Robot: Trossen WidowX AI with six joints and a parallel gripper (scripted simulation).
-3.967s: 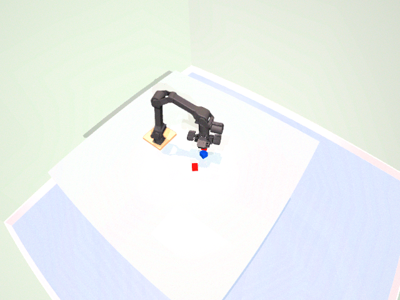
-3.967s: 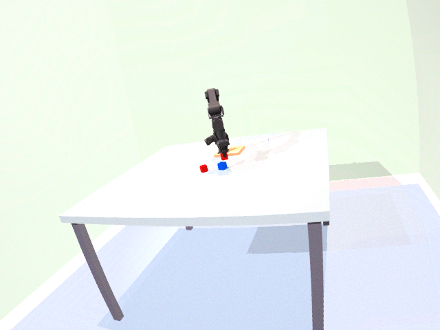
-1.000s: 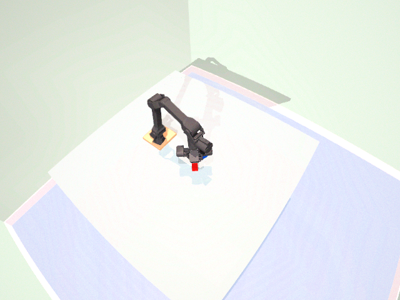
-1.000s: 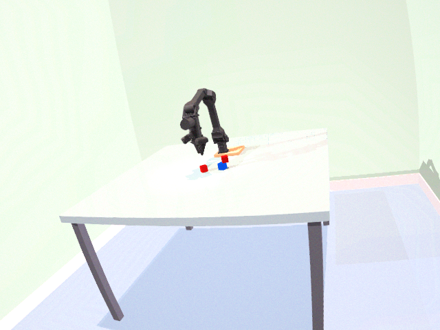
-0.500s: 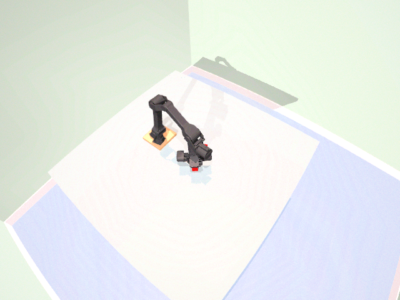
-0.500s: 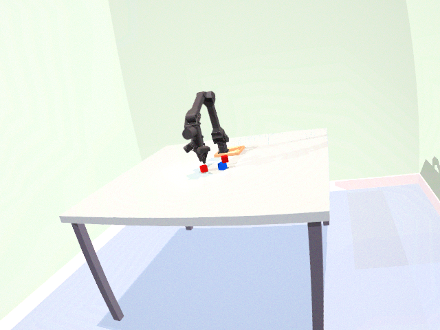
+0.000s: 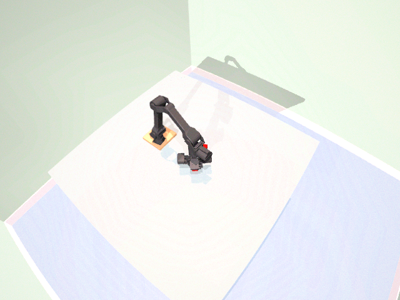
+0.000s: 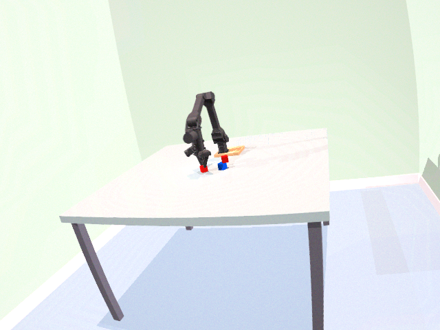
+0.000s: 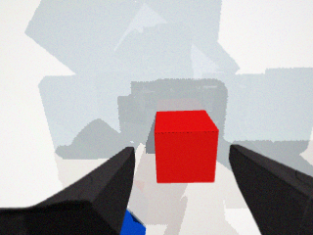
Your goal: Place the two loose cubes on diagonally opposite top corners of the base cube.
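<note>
The blue cube lies 100 mm to the left of my gripper tip and 10 mm below it.
</note>
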